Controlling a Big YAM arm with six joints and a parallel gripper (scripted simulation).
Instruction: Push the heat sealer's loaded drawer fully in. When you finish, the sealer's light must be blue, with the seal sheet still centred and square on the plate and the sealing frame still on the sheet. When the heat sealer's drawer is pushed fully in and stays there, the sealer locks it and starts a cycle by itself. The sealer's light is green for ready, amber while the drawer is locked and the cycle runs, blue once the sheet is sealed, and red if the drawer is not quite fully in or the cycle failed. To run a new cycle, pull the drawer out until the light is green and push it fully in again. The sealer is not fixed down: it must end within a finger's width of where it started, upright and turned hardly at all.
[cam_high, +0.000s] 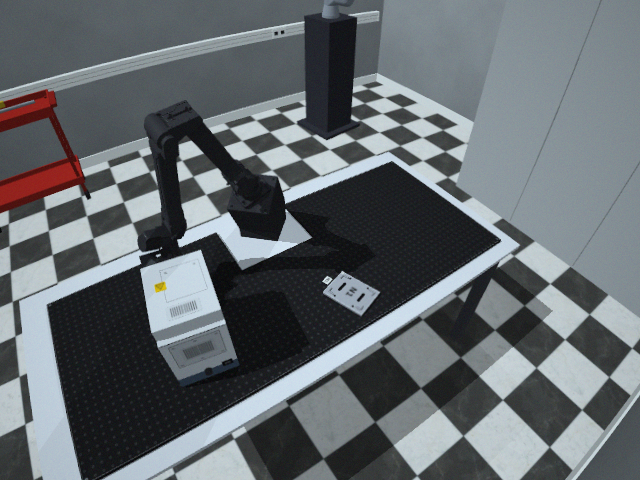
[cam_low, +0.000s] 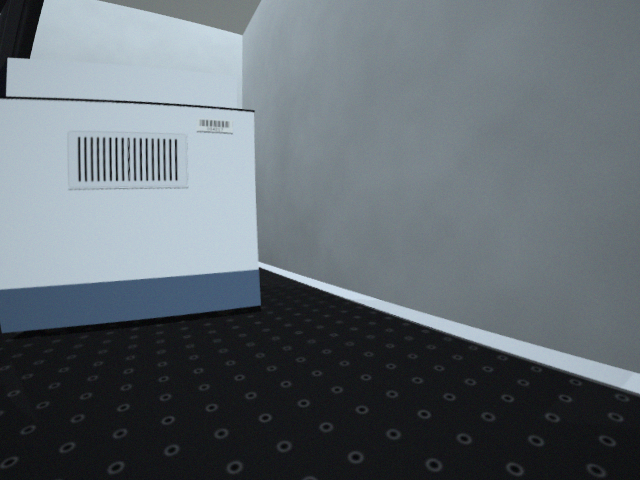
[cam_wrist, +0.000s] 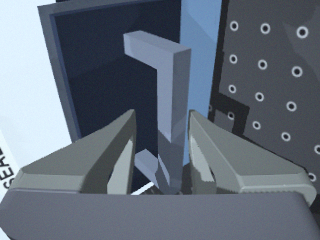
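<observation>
Now: hand 9 cm short of the dark blue drawer, 3 cm to the left of it and 1 cm above it. Round my hand: tiny tag 44 cm to the left, 24 cm ahead, 9 cm below.
</observation>
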